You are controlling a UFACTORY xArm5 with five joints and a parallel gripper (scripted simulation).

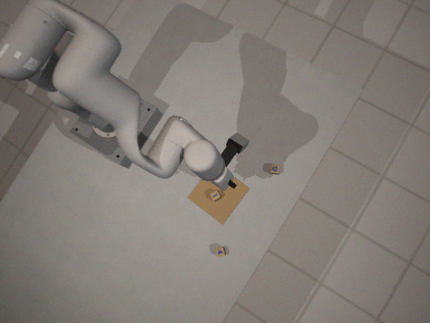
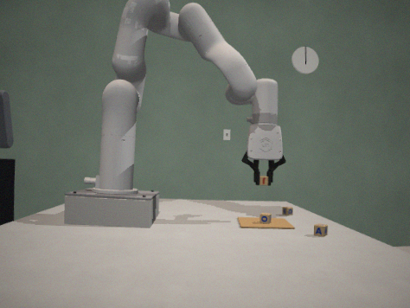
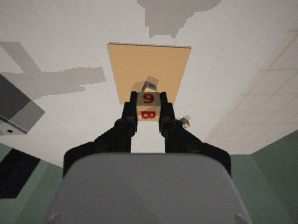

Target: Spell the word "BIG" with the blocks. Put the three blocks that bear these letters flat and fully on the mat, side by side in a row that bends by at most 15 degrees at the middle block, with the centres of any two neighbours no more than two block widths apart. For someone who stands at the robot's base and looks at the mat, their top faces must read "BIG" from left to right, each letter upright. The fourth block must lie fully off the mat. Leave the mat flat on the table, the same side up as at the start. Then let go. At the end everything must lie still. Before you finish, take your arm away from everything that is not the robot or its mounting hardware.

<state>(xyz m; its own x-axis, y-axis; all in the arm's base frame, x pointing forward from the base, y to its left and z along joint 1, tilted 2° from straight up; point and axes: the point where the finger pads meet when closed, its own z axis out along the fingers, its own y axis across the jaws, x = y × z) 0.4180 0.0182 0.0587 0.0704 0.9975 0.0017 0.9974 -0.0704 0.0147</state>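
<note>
Right now my hand is 120 mm above the mat and 40 mm to the left of it.
</note>
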